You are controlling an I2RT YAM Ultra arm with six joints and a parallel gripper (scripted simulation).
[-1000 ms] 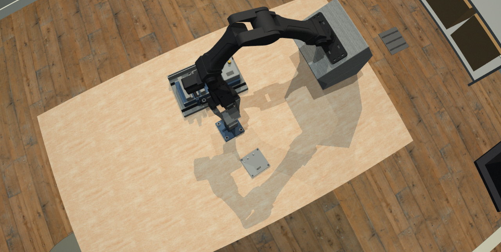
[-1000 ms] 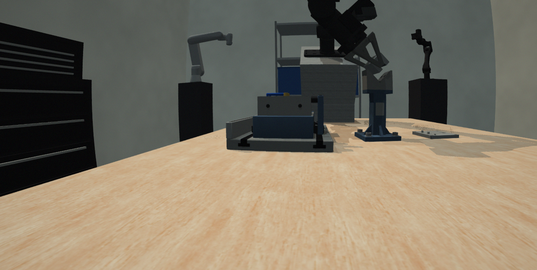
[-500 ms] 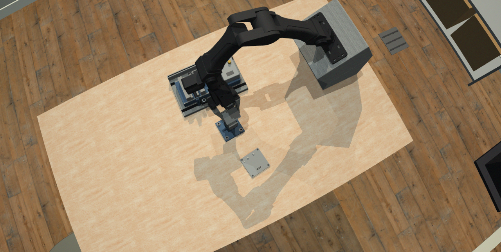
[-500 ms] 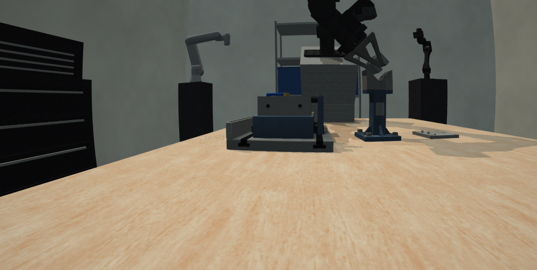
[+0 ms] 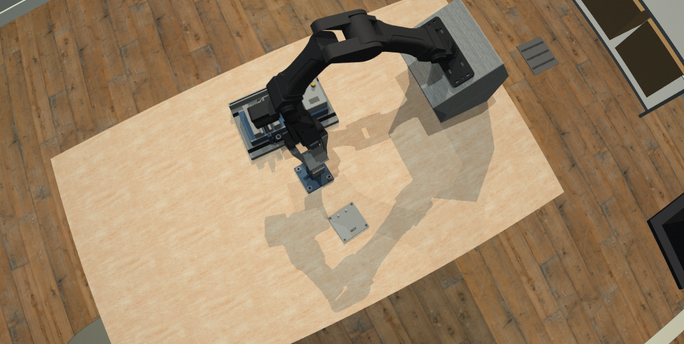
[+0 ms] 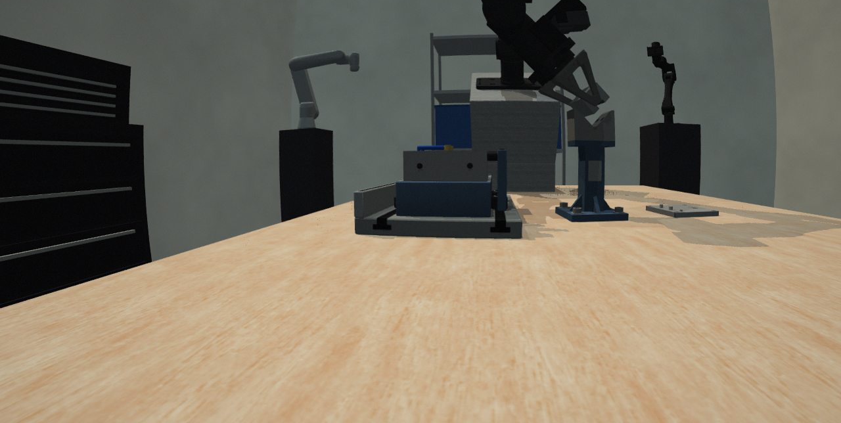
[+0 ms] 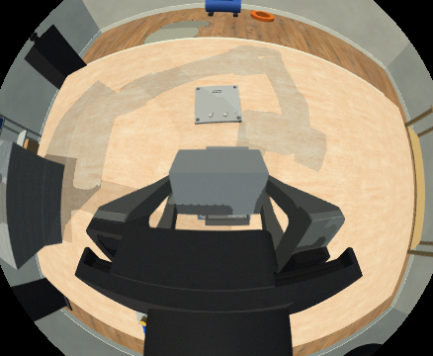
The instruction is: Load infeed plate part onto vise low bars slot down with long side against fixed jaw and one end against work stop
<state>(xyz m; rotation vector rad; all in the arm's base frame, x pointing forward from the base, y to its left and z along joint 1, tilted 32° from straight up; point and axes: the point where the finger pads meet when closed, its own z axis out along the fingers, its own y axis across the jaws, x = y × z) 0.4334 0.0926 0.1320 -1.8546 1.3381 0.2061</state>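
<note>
The work stop rod is 160 mm to the right of my hand, 90 mm below it and 80 mm ahead of it. Round my hand: part: 10 mm to the left; air cylinder: 210 mm to the right, 100 mm below, 80 mm behind; vise: 210 mm to the right, 140 mm below, 20 mm ahead.
</note>
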